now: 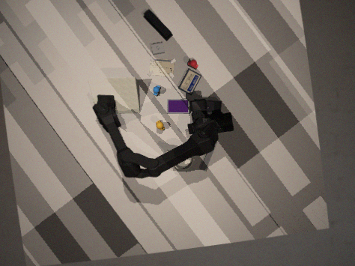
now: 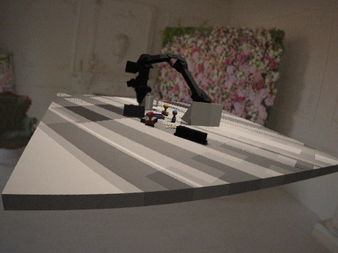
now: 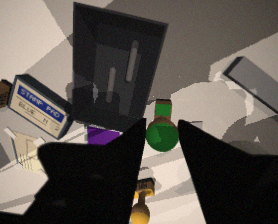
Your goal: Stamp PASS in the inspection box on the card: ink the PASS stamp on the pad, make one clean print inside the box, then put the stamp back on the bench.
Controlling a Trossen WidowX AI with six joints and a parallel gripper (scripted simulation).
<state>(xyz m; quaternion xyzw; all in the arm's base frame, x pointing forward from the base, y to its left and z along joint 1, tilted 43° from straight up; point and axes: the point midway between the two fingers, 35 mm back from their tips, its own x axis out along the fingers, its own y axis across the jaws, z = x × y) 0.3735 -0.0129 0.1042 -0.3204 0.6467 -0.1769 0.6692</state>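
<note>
The purple ink pad lies 90 mm behind my gripper tip, 70 mm to the left of it and 50 mm below it. Also, from my gripper tip: grey bar (130 mm to the right, 50 mm below, 40 mm ahead); green-knobbed stamp (20 mm below, 10 mm behind); dark tray (60 mm to the left, 50 mm below, 30 mm ahead).
</note>
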